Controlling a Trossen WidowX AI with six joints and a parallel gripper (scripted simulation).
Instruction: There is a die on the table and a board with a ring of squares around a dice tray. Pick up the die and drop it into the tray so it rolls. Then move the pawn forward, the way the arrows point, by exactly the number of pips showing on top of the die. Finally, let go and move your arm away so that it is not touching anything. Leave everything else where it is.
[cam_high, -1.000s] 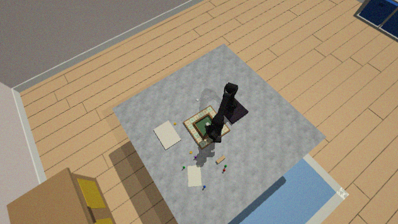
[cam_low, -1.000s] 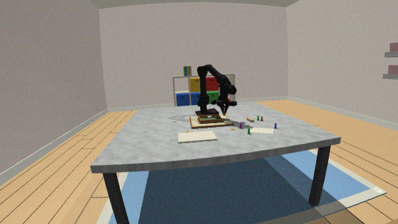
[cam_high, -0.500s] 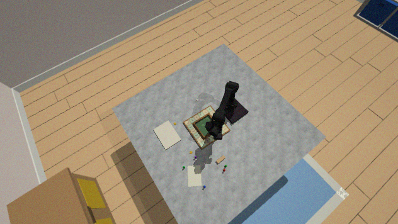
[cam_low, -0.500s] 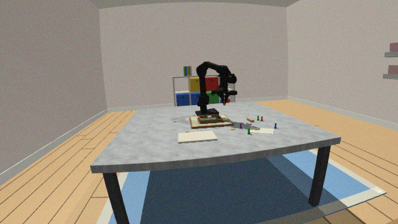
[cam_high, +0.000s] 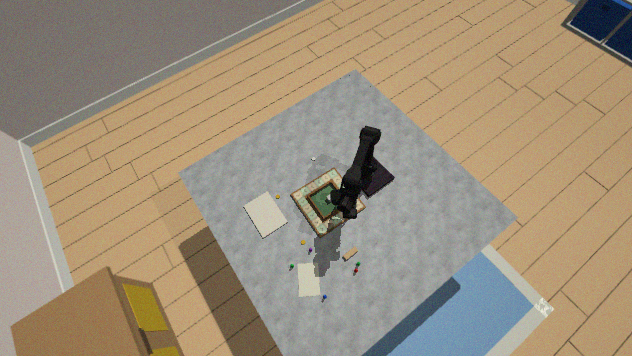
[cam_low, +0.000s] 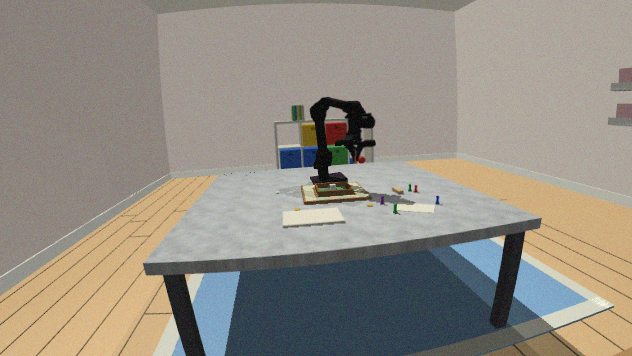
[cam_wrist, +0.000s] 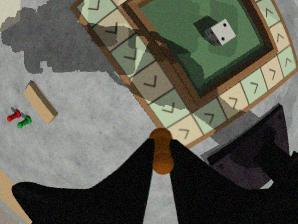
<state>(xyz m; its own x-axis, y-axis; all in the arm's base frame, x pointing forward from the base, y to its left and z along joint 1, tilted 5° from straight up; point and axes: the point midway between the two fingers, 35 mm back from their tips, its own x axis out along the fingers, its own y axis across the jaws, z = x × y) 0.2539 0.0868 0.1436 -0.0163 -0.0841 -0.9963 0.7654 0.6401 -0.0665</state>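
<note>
Now: the white die 120 mm to the right of my gripper tip and 110 mm below it. From my gripper tip the other things lie so: orange pawn (10 mm above); then small wooden block (140 mm ahead, 140 mm to the left, 130 mm below); then green dice tray (20 mm ahead, 120 mm to the right, 130 mm below).
</note>
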